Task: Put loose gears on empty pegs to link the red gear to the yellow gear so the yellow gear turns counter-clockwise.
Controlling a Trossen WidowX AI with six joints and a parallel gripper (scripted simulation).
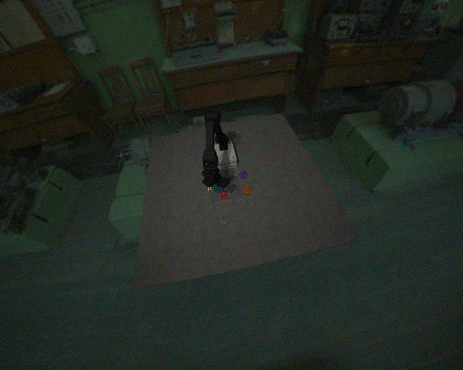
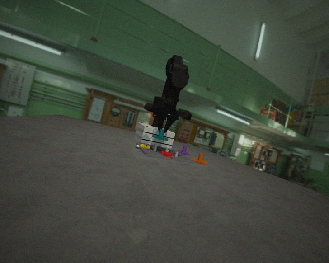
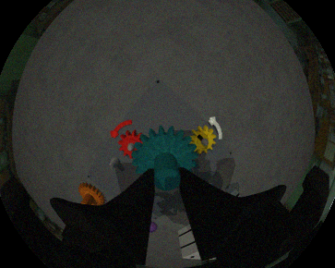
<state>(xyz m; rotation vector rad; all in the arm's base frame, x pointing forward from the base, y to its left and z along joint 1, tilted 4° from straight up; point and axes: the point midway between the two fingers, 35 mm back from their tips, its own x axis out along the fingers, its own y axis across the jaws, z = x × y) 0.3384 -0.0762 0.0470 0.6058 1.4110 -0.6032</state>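
My gripper tip is now 4 cm past the yellow gear, 4 cm to the left of it and 7 cm above it. From my gripper tip the other things lie so: red gear: 3 cm ahead, 3 cm to the left, 7 cm below; then orange gear: 3 cm ahead, 20 cm to the left, 7 cm below; then teal gear: 1 cm below.
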